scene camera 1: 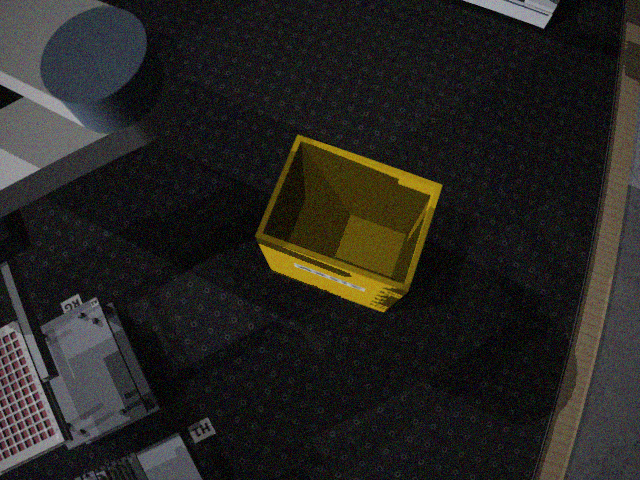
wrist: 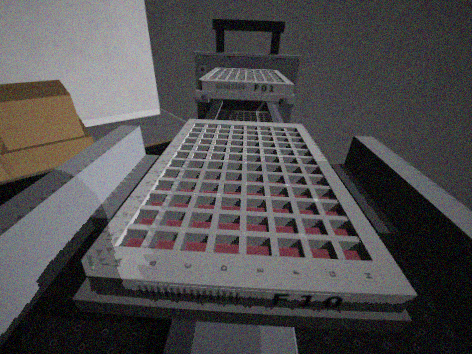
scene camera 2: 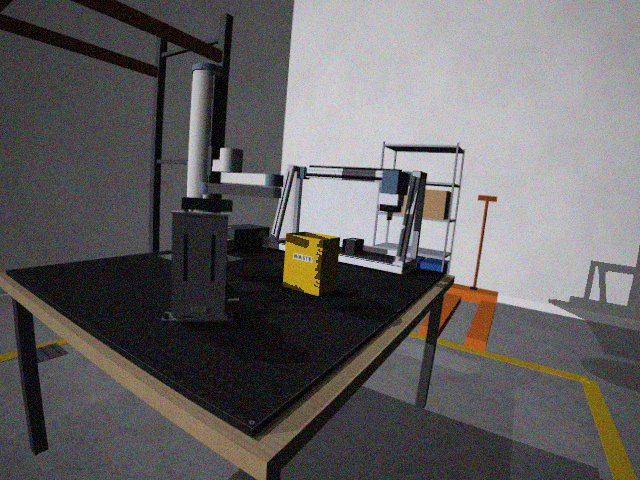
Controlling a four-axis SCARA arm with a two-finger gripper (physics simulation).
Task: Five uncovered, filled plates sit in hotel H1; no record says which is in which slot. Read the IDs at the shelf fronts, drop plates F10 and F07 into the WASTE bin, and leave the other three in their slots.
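Frame: origin at the arm's base, x left, y back, z up, level; metres.
Where they show: gripper, fingertip midpoint: [scene camera 1: 4, 401] [wrist: 244, 150].
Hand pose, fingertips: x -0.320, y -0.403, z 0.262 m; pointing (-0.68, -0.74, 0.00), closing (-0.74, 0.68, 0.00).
After its pixels a point has its place.
My gripper [wrist: 244, 150] @(x -0.320, y -0.403, z 0.262 m) is shut on plate F10 [wrist: 250, 285] @(x -0.277, y -0.353, z 0.258 m) [scene camera 1: 23, 395] @(x -0.308, y -0.417, z 0.257 m), level and uncovered, with red-filled wells and its ID on the near edge. Plate F01 [wrist: 245, 86] @(x -0.386, y -0.476, z 0.275 m) sits on a shelf of the hotel [wrist: 200, 61] @(x -0.427, y -0.611, z 0.285 m) beyond it, apart from the held plate. Wells of another plate [wrist: 248, 116] @(x -0.457, y -0.543, z 0.222 m) show dark below F01; its ID is hidden. Part of the hotel [scene camera 1: 170, 459] @(x -0.370, y -0.522, z 0.021 m) shows by the H1 tag at the bottom of scene camera 1. The yellow WASTE bin [scene camera 1: 279, 266] @(x -0.084, y -0.581, z 0.083 m) [scene camera 2: 307, 273] @(x -0.085, y -0.671, z 0.084 m) stands upright, its visible floor bare. The gripper is hidden in scene camera 2.
A grey station [scene camera 1: 87, 361] @(x -0.283, y -0.386, z 0.073 m) tagged RG lies between the held plate and the bin. The arm link [scene camera 1: 51, 31] @(x -0.030, y -0.409, z 0.423 m) [scene camera 2: 242, 178] @(x -0.059, y -0.308, z 0.401 m) reaches over the table [scene camera 2: 330, 392] @(x -0.544, y -1.035, z 0.000 m). A white gantry machine [scene camera 2: 356, 262] @(x 0.450, y -0.616, z 0.038 m) stands behind the bin. A tan box [wrist: 40, 120] shows left of the fingers.
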